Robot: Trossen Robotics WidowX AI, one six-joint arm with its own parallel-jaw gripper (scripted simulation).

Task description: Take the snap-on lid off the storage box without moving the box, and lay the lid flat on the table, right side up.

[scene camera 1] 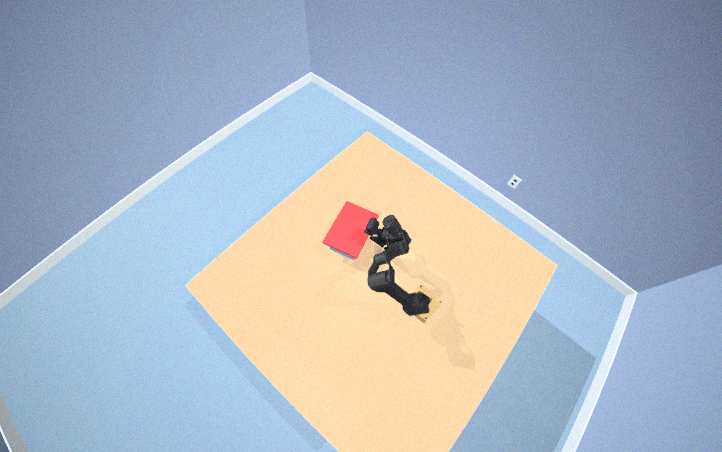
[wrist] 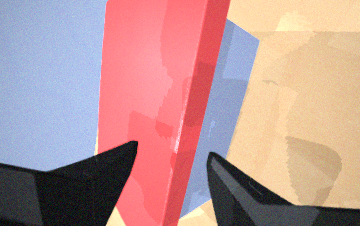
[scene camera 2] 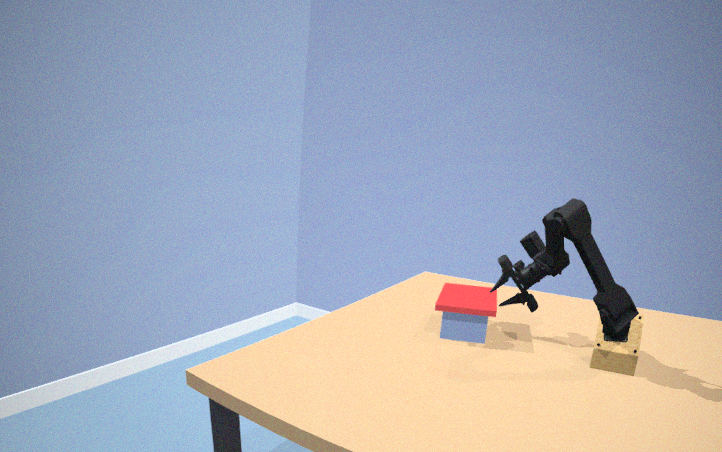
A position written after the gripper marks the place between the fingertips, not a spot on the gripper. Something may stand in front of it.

Note:
In view: the gripper [scene camera 2: 494, 299], a red lid [scene camera 1: 346, 235] and a blue storage box [scene camera 2: 455, 326].
The red lid is seen too in the wrist view [wrist: 157, 71] and in scene camera 2 [scene camera 2: 466, 299]. The gripper shows as well in the wrist view [wrist: 173, 152].

